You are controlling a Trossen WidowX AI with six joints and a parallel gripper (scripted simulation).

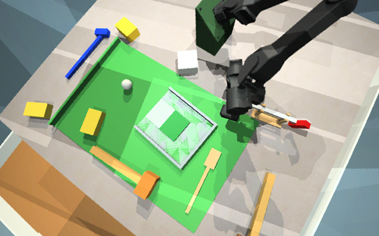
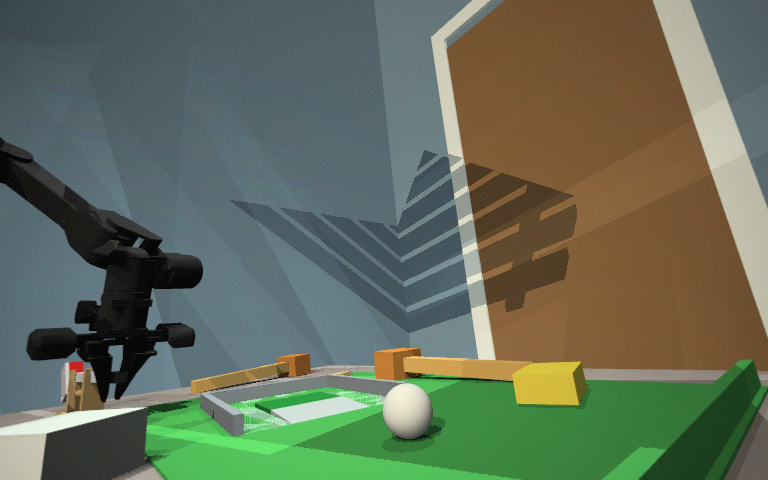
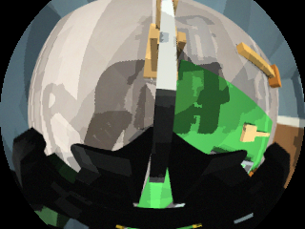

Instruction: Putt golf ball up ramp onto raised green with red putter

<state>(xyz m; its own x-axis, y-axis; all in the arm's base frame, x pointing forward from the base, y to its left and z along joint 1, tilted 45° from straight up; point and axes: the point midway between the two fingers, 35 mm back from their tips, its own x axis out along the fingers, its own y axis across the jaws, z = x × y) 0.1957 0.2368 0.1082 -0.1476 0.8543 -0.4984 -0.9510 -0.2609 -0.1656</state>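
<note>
Now: gripper tip 110 mm to the right of the red putter, 40 mm past it and 30 mm below it. The rest, counted from my gripper tip: wooden stand 120 mm to the left, 40 mm behind; green mat 280 mm ahead, 220 mm to the right, 30 mm below; tan paddle 290 mm ahead, 70 mm to the left, 20 mm below.
</note>
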